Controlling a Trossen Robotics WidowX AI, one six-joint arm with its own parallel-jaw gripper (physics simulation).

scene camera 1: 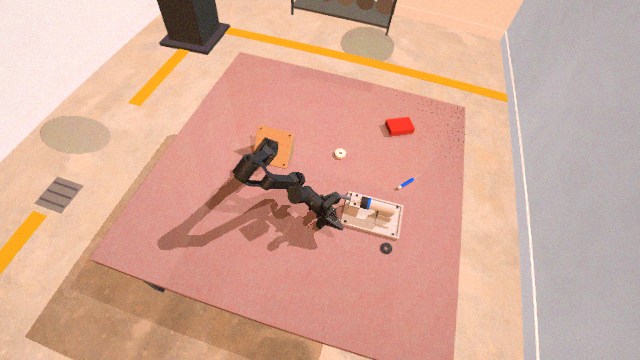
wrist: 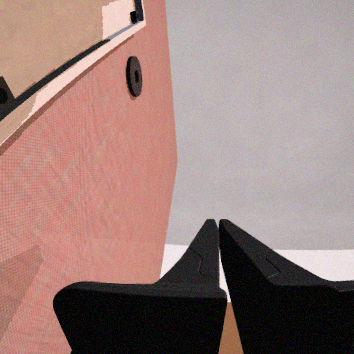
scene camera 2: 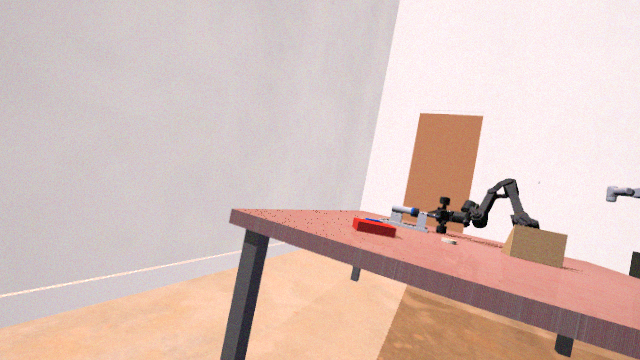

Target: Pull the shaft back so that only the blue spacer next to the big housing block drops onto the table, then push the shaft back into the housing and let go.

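Observation:
The big housing is a pale cylinder on a white base tray. The blue spacer sits against its arm-side end, with a black ring beside it. The grey shaft sticks out through the small end block towards the arm's wrist. My gripper is shut, its tips together with nothing between them. In scene camera 1 the tips are beside the tray's near-arm corner, off the shaft. Scene camera 2 does not show the tips clearly.
A dark washer lies beside the tray. A blue tool, a white ring, a red block and an orange-brown board are also on the table.

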